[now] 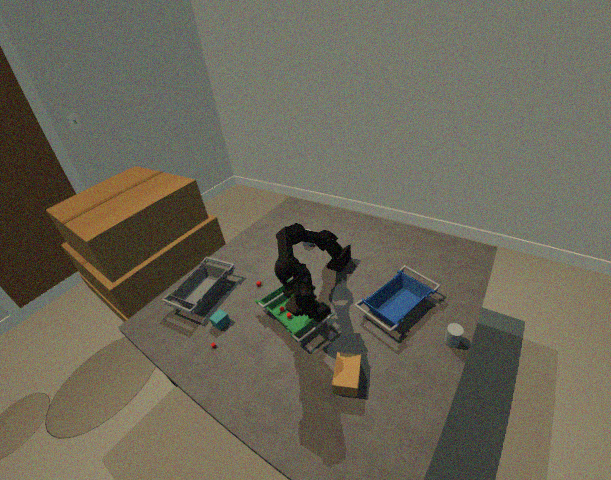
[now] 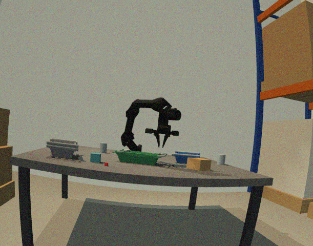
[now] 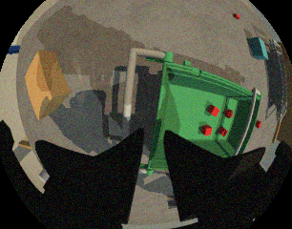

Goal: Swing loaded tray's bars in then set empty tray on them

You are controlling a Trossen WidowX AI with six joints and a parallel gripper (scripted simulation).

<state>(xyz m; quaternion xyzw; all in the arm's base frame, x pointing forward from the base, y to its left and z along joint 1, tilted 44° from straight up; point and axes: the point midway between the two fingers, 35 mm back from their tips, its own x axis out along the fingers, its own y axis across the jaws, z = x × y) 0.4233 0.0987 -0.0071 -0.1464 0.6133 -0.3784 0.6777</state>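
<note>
My gripper tip is now 260 mm past the blue tray, 260 mm to the right of it and 60 mm above it. From my gripper tip the other things lie so: red block 220 mm ahead, 320 mm to the right, 90 mm below; then orange box 110 mm ahead, 200 mm to the left, 70 mm below; then teal block 110 mm ahead, 370 mm to the right, 80 mm below.
</note>
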